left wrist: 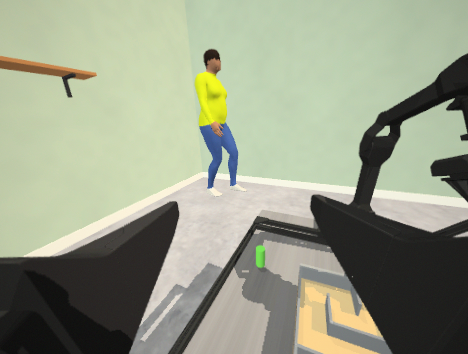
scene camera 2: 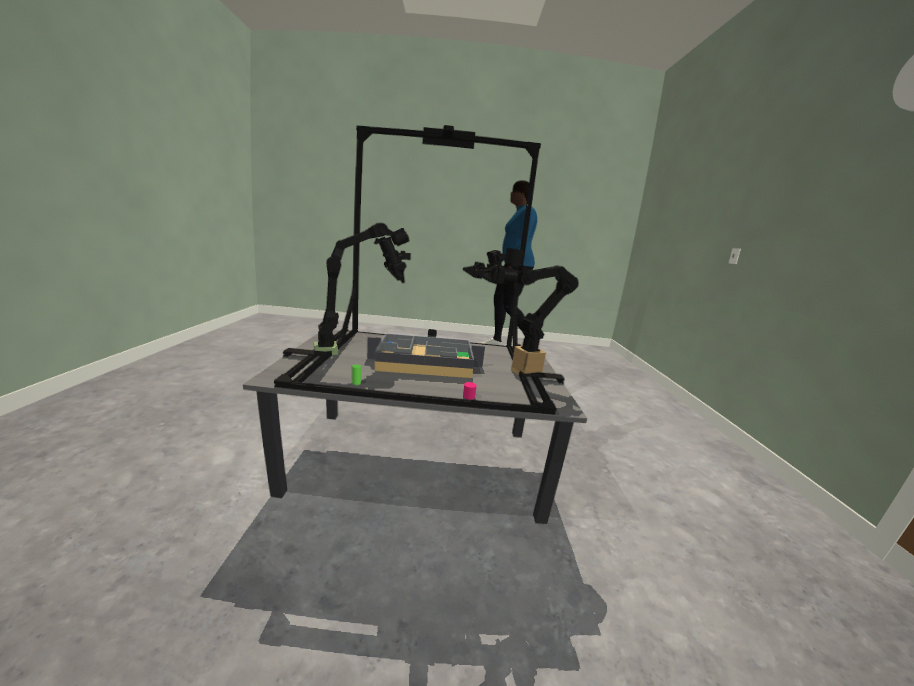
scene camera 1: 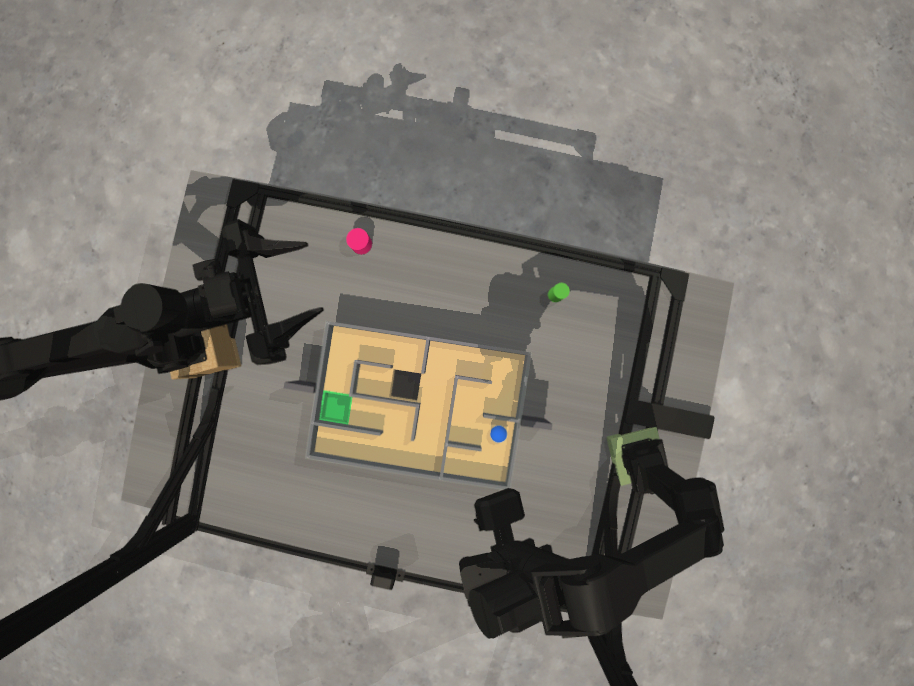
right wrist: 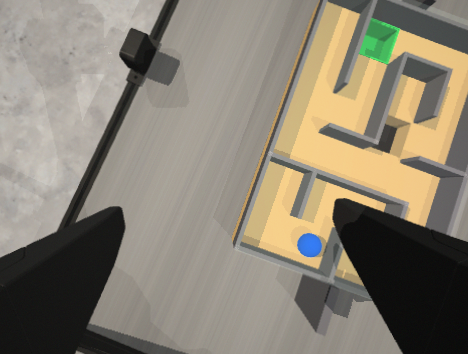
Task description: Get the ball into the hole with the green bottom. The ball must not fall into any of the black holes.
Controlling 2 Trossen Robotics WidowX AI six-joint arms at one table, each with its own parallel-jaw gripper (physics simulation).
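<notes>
The maze box lies flat mid-table, with a handle at each short end. The blue ball rests on its floor near the right end in scene camera 1, beside a short inner wall. The green-bottomed hole is at the opposite end. A black hole lies between, nearer the green one. My left gripper is open and empty, above and away from the box. My right gripper is open and empty, above the table; scene camera 1 hides its fingers.
A pink cylinder and a green cylinder stand on the table beyond the box in scene camera 1. A black frame surrounds the work area, with a small black block on one rail.
</notes>
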